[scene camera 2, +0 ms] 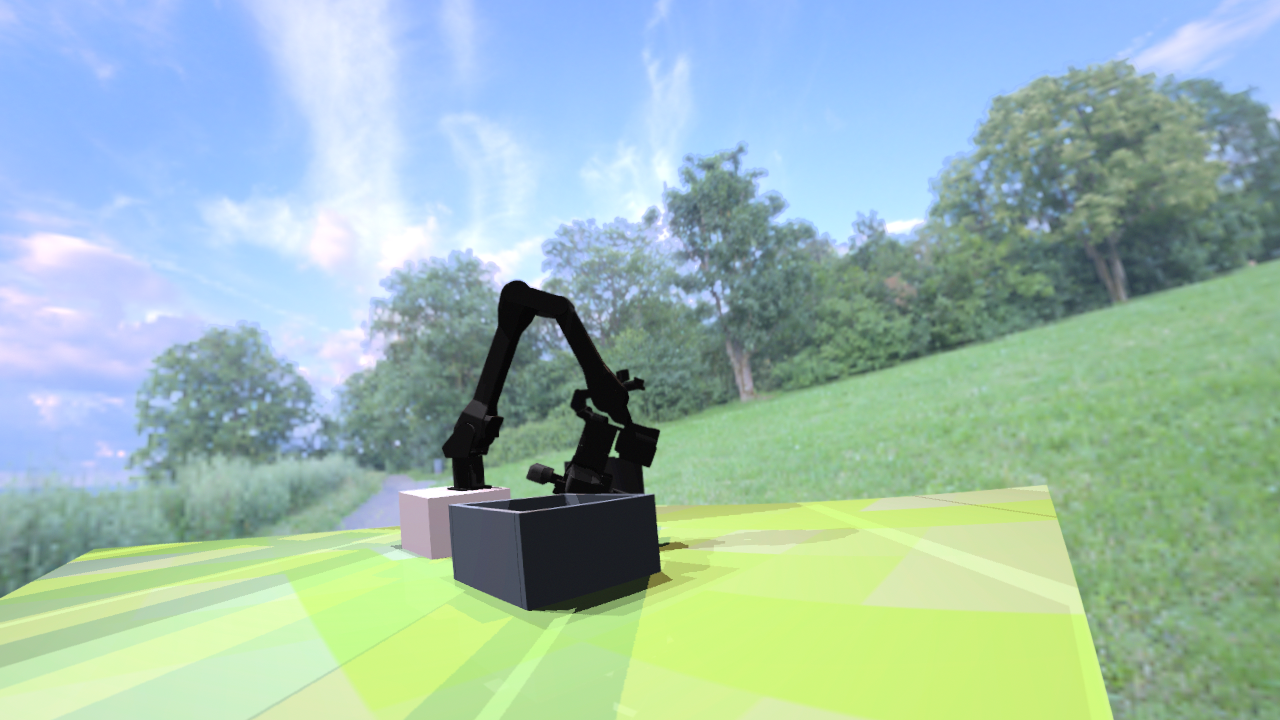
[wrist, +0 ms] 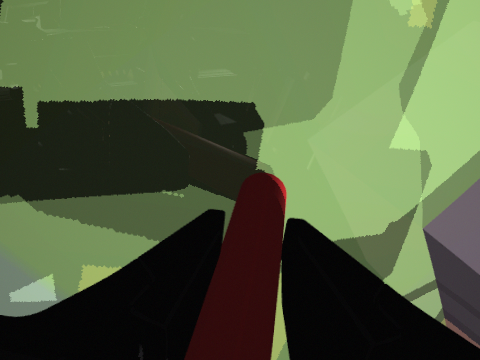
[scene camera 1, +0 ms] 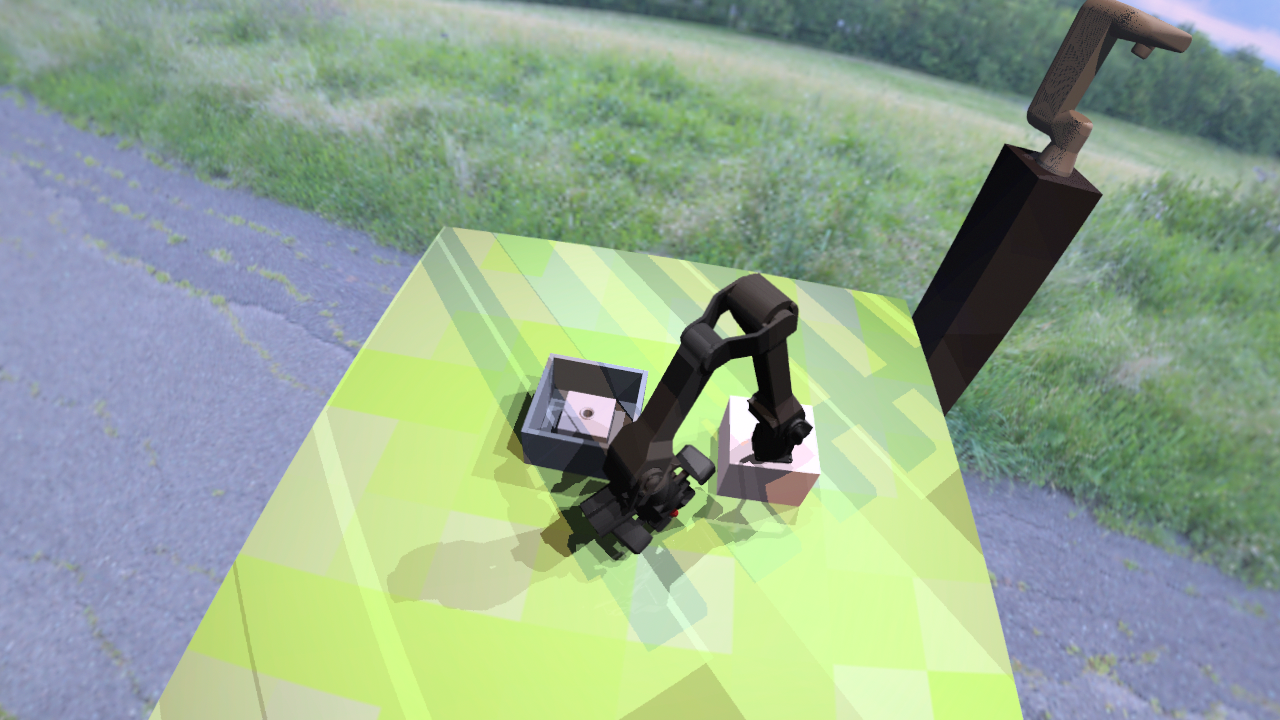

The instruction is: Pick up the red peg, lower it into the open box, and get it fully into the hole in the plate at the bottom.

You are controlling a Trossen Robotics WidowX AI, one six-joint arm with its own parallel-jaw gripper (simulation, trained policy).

Labels:
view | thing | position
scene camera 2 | grey box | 531,552
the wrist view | my gripper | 253,230
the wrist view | red peg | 240,307
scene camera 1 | my gripper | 672,511

